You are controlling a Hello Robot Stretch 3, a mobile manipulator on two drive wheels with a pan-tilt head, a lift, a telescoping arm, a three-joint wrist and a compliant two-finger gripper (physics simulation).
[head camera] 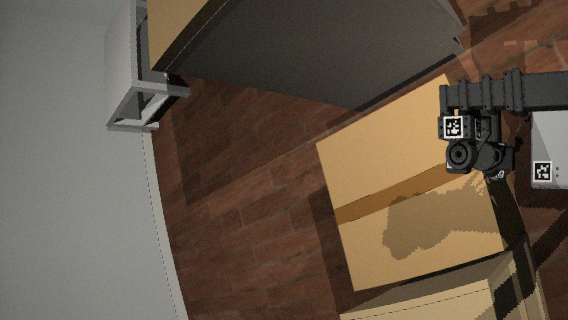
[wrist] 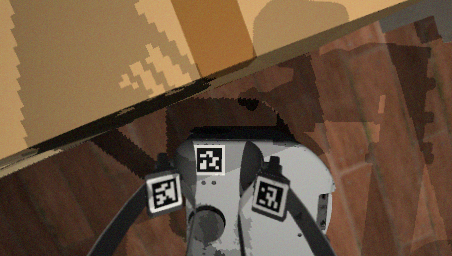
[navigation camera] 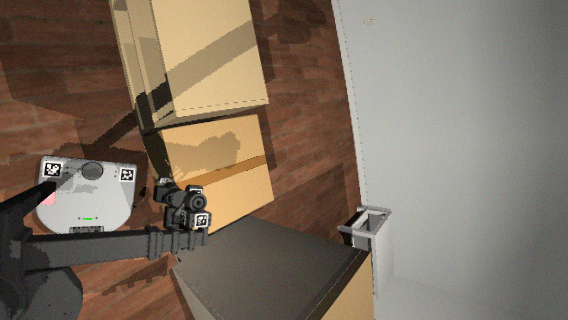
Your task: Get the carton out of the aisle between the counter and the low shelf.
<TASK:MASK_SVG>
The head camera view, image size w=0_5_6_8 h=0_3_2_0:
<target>my gripper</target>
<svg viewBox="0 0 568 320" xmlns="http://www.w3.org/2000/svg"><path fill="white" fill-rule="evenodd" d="M446 160L446 171L450 174L469 174L472 168L468 170L454 169ZM507 142L490 143L503 152L503 162L491 171L483 171L492 180L505 181L506 175L510 171L515 170L515 148L507 146Z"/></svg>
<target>carton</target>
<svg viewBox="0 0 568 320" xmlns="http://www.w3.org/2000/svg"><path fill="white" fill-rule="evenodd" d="M445 73L316 143L354 291L421 276L504 251L525 229L510 174L506 175L505 181L492 180L483 171L476 170L475 168L472 168L469 174L450 174L446 171L446 149L449 142L438 139L438 117L440 116L439 86L445 84L454 86L458 85L458 83Z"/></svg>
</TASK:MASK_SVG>
